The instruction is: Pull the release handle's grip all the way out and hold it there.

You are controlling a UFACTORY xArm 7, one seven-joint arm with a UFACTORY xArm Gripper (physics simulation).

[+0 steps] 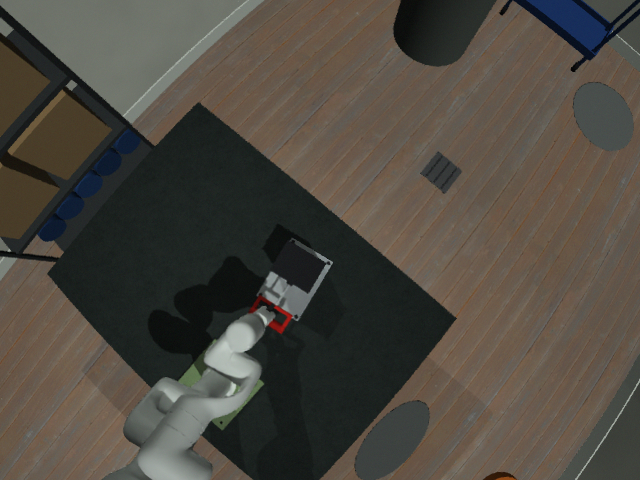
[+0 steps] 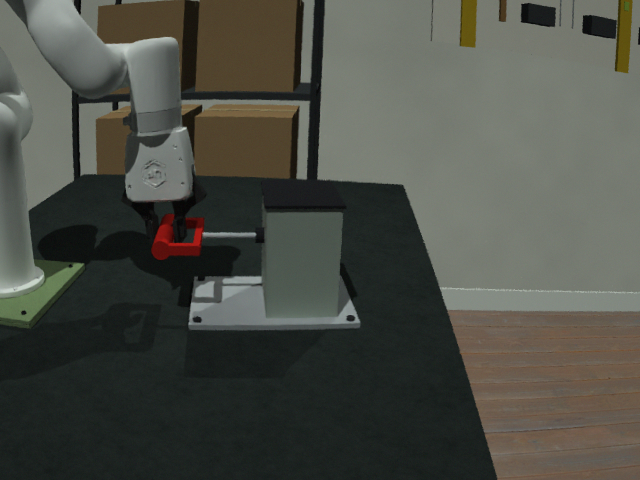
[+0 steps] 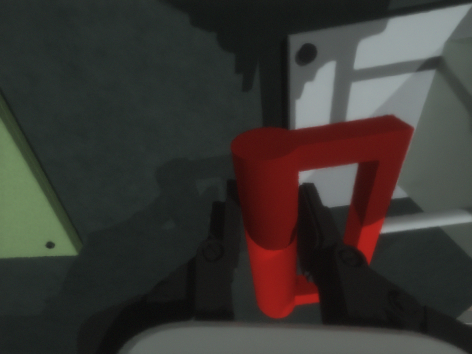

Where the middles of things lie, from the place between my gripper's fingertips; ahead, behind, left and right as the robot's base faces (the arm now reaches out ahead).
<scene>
Right now my hand is 15 cm short of the light grey base plate (image 2: pixel 218 302), 9 cm above it and 1 cm to the left of it.
</scene>
